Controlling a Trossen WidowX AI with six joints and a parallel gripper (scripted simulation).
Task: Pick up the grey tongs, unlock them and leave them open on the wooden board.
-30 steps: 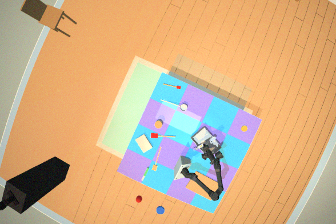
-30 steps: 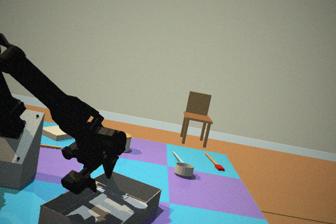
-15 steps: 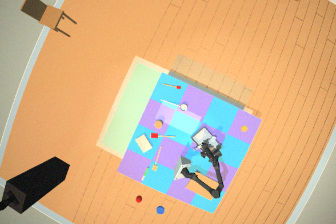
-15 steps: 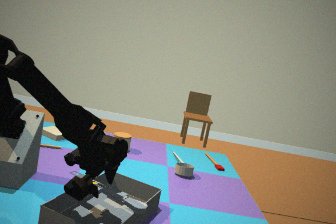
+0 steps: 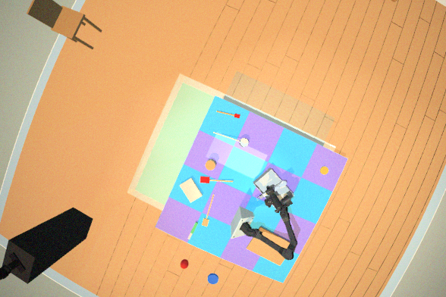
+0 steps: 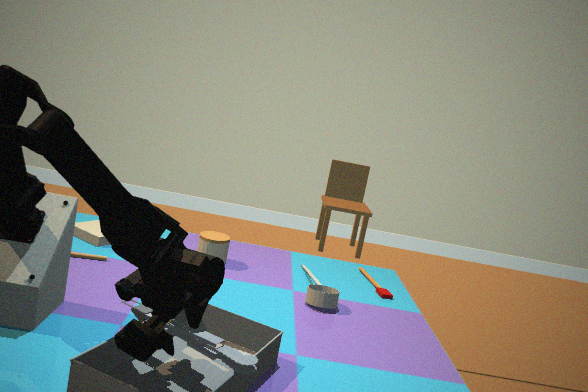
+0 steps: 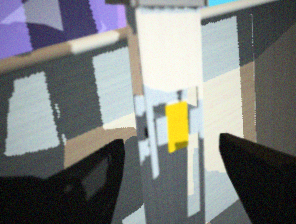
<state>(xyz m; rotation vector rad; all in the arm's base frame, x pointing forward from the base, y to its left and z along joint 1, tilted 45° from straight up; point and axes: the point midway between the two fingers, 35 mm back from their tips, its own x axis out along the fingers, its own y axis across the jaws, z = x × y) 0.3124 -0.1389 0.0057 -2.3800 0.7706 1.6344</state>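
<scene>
The yellow lock piece is 3 cm behind my gripper tip and 3 cm above it. Round my gripper tip: lidded canister (1 cm behind, 52 cm to the left); then wooden board (48 cm behind, 27 cm to the right, 2 cm below); then roasting tin (2 cm ahead, 5 cm to the right).
</scene>
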